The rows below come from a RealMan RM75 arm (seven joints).
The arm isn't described. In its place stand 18 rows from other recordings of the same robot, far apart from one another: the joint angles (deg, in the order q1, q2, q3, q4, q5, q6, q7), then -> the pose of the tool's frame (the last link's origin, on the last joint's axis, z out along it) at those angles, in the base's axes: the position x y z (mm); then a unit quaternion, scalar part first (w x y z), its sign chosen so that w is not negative.
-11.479 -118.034 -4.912 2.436 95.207 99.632 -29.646 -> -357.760 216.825 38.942 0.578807 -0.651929 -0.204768 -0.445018
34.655 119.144 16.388 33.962 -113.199 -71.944 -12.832 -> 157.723 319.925 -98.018 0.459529 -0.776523 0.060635 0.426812
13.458 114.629 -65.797 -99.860 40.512 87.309 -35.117 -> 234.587 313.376 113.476 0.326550 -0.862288 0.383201 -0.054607
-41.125 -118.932 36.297 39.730 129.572 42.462 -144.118 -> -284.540 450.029 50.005 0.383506 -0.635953 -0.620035 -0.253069
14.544 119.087 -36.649 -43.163 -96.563 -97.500 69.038 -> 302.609 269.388 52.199 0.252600 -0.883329 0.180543 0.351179
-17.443 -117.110 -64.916 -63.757 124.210 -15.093 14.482 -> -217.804 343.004 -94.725 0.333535 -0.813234 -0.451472 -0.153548
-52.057 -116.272 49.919 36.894 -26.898 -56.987 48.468 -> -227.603 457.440 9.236 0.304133 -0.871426 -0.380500 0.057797
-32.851 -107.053 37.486 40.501 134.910 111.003 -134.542 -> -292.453 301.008 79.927 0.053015 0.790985 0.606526 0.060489
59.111 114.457 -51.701 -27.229 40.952 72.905 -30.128 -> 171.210 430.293 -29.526 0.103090 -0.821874 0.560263 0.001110
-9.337 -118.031 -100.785 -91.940 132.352 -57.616 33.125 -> -221.122 341.837 56.215 0.372308 -0.844280 -0.375910 -0.085258
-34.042 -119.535 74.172 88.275 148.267 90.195 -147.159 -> -148.159 363.885 36.272 0.235029 -0.919227 -0.296824 0.108071
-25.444 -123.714 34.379 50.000 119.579 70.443 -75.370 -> -306.727 350.552 28.611 0.340122 -0.905093 -0.215590 -0.136549
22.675 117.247 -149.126 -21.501 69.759 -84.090 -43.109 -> 279.350 313.189 -0.908 0.746981 -0.639796 -0.085992 0.159017
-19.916 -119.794 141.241 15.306 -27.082 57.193 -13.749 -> -309.868 277.805 -102.455 0.415239 -0.848365 -0.222948 -0.241139
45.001 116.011 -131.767 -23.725 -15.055 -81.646 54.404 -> 110.079 306.085 -96.028 0.048432 0.898591 -0.053340 -0.432833
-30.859 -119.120 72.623 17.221 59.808 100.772 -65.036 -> -195.297 295.040 -29.004 0.038721 -0.831966 -0.168612 -0.527165
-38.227 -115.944 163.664 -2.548 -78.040 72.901 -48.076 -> -284.168 394.502 36.808 0.477986 -0.654184 -0.315766 -0.493826
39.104 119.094 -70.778 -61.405 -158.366 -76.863 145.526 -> 229.774 392.107 4.587 0.249311 -0.871625 0.376415 -0.190856
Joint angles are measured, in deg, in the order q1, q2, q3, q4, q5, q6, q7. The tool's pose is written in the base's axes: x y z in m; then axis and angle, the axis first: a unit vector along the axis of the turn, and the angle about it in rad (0 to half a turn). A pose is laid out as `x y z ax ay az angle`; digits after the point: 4 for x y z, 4 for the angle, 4 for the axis.
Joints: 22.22 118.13 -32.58 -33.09 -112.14 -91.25 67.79
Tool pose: 0.3119 0.2880 0.0109 -0.9318 0.2306 0.2804 2.7459
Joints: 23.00 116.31 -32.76 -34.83 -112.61 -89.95 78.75
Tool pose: 0.3164 0.2996 0.0283 -0.9140 0.3004 0.2727 2.7550
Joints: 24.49 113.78 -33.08 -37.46 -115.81 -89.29 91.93
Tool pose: 0.3204 0.3127 0.0500 -0.8942 0.3748 0.2449 2.7810
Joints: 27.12 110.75 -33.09 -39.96 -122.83 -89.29 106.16
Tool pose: 0.3240 0.3266 0.0724 -0.8707 0.4535 0.1901 2.8093
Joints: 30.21 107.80 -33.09 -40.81 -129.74 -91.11 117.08
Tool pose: 0.3230 0.3370 0.0908 -0.8481 0.5118 0.1372 2.8428
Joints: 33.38 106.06 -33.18 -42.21 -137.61 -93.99 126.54
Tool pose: 0.3186 0.3436 0.1029 -0.8245 0.5607 0.0762 2.8737
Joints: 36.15 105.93 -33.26 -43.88 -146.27 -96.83 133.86
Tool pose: 0.3153 0.3451 0.1062 -0.7995 0.6006 0.0095 2.8935
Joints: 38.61 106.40 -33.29 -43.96 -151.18 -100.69 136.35
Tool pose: 0.3055 0.3436 0.1012 -0.7920 0.6097 -0.0308 2.9544
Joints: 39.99 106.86 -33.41 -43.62 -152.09 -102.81 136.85
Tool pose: 0.2961 0.3437 0.0958 -0.7939 0.6067 -0.0399 3.0006
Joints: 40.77 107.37 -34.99 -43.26 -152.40 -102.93 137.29
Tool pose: 0.2911 0.3450 0.0888 -0.7969 0.6017 -0.0536 3.0201
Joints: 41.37 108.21 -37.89 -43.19 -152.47 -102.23 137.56
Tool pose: 0.2863 0.3467 0.0788 -0.8034 0.5908 -0.0741 3.0315
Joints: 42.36 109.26 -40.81 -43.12 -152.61 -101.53 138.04
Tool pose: 0.2788 0.3494 0.0673 -0.8107 0.5778 -0.0945 3.0446
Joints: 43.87 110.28 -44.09 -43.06 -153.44 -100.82 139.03
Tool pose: 0.2696 0.3535 0.0561 -0.8172 0.5631 -0.1228 3.0513
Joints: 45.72 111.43 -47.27 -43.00 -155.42 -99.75 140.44
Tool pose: 0.2607 0.3586 0.0452 -0.8213 0.5482 -0.1580 3.0430
